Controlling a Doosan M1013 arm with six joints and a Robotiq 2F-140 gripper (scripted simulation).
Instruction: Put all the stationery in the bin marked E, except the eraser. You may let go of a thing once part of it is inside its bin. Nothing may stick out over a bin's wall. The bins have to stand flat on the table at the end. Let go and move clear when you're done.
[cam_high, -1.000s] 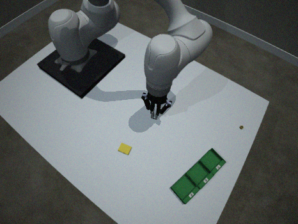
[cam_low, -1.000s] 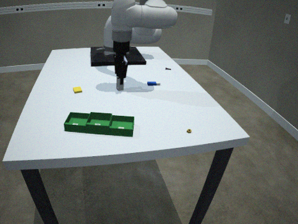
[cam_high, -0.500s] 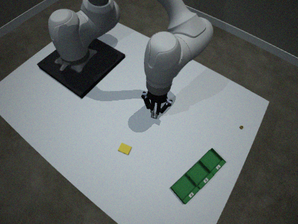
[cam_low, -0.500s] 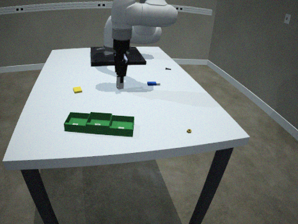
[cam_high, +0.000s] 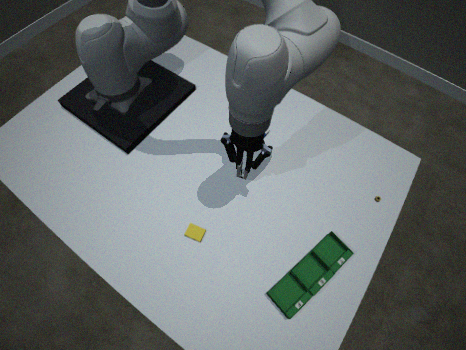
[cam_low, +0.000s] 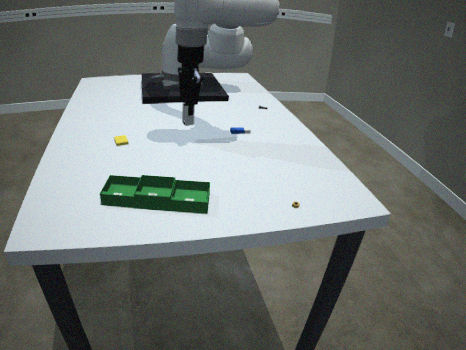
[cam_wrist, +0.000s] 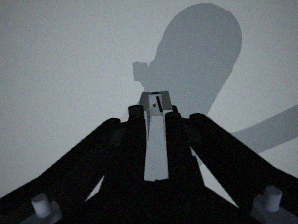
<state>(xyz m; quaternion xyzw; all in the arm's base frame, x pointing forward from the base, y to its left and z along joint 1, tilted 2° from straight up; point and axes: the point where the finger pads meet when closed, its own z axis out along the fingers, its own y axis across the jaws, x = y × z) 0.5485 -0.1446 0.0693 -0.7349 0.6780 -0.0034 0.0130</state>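
The green bin tray lies 280 mm ahead of my hand, 180 mm to the right of it and 70 mm below it. From my hand the other things lie so: flat yellow block: 200 mm to the right, 90 mm below, 60 mm behind; then blue eraser: 200 mm to the left, 80 mm below, 10 mm behind; then white pencil sharpener: 30 mm below.
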